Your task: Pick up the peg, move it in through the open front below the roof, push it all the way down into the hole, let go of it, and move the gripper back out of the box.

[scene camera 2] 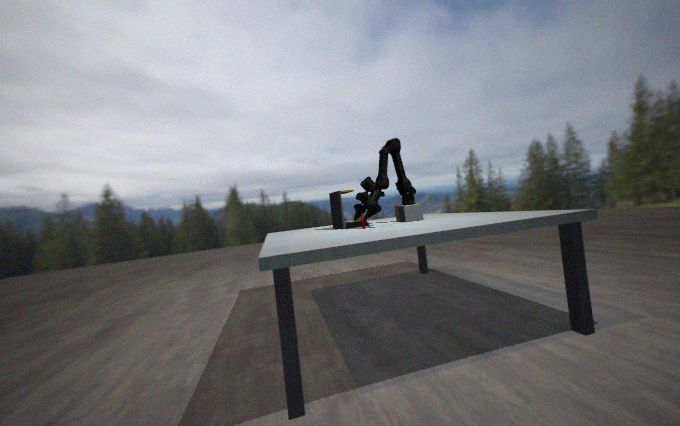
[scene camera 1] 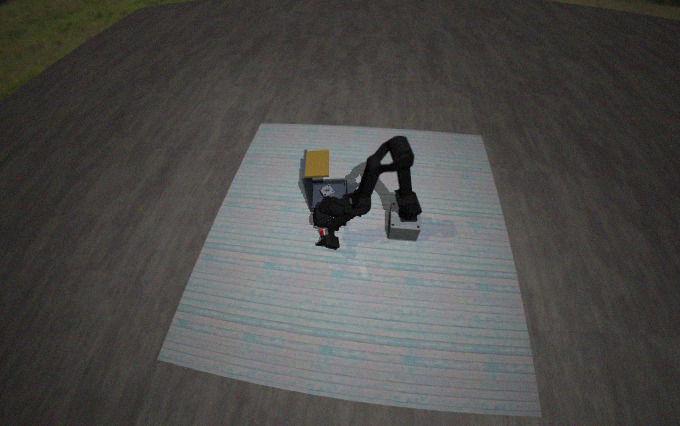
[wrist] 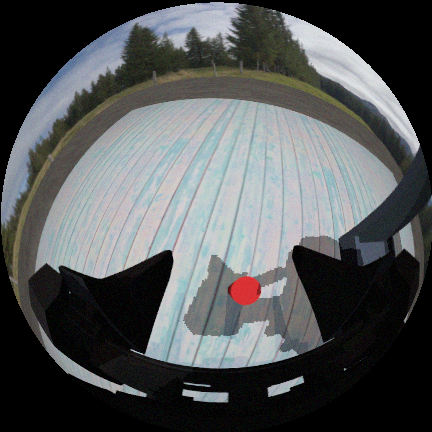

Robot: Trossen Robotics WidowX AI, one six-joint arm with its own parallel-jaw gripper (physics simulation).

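Pixels of known places: gripper, fingertip midpoint: (scene camera 2: 359, 219) (scene camera 1: 315, 235) (wrist: 234, 255); arm's base, origin of the base link: (scene camera 2: 408, 204) (scene camera 1: 407, 214).
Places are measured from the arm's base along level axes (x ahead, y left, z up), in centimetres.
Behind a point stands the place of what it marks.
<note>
The red peg (scene camera 1: 321, 232) {x 33.9, y 6.0, z -3.0 cm} (scene camera 2: 363, 220) {x 34.0, y 6.2, z -5.6 cm} (wrist: 245, 290) {x 34.0, y 5.5, z -1.9 cm} stands upright on the table in front of the box. My gripper (scene camera 1: 324, 236) {x 36.4, y 6.1, z -5.0 cm} (wrist: 234, 255) {x 36.4, y 6.1, z -5.0 cm} is open. In the wrist view the round peg top shows between the two black fingers, slightly nearer the right one, with a gap on each side. In scene camera 1 the arm partly covers the peg. The box has a yellow roof (scene camera 1: 316, 163) {x 35.6, y -16.1, z 12.5 cm} (scene camera 2: 347, 191) {x 34.7, y -9.8, z 11.8 cm}, a dark upright wall (scene camera 2: 336, 209) {x 40.8, y -15.2, z 2.0 cm} (wrist: 395, 207) {x 39.6, y -10.0, z 0.4 cm} and a low base. A light plate (scene camera 1: 327, 190) {x 33.0, y -18.0, z -6.9 cm} with the hole lies inside; the arm hides the box's near part.
The arm's grey mounting block (scene camera 1: 403, 230) {x 2.2, y 6.1, z -1.9 cm} (scene camera 2: 412, 212) {x 2.5, y 6.1, z -4.7 cm} stands on the table (scene camera 1: 351, 326) {x 22.4, y 39.9, z -9.9 cm} (scene camera 2: 451, 224) {x 14.3, y 48.0, z -9.9 cm} to the right of the box. In the wrist view the box wall and base edge rise close outside the right finger. Shadows of the arm fall around the peg.
</note>
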